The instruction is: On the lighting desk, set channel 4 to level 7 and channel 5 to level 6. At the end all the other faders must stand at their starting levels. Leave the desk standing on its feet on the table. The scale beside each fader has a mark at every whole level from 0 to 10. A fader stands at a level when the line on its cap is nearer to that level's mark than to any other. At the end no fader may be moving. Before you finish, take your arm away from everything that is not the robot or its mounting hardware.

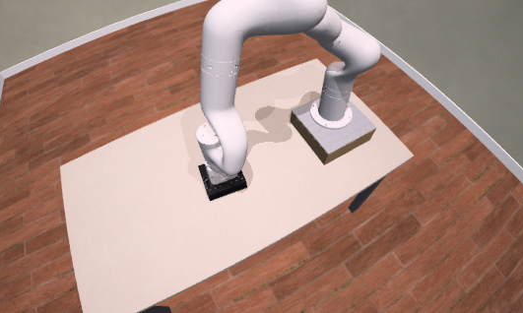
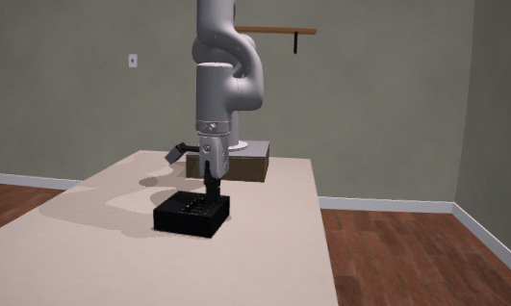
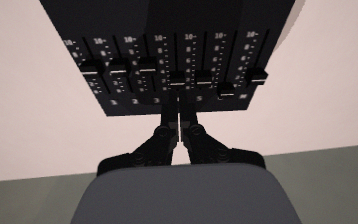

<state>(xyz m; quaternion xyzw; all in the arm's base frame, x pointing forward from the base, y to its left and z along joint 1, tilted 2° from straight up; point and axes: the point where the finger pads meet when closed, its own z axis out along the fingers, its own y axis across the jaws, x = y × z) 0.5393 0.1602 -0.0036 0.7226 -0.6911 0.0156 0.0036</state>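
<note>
My gripper is now 20 mm past the channel 5 cap, 30 mm to the left of it and 10 mm above it. Round my hand: channel 6 cap 40 mm behind, 20 mm to the right, 10 mm below; channel 4 cap 30 mm to the right, 10 mm below.
</note>
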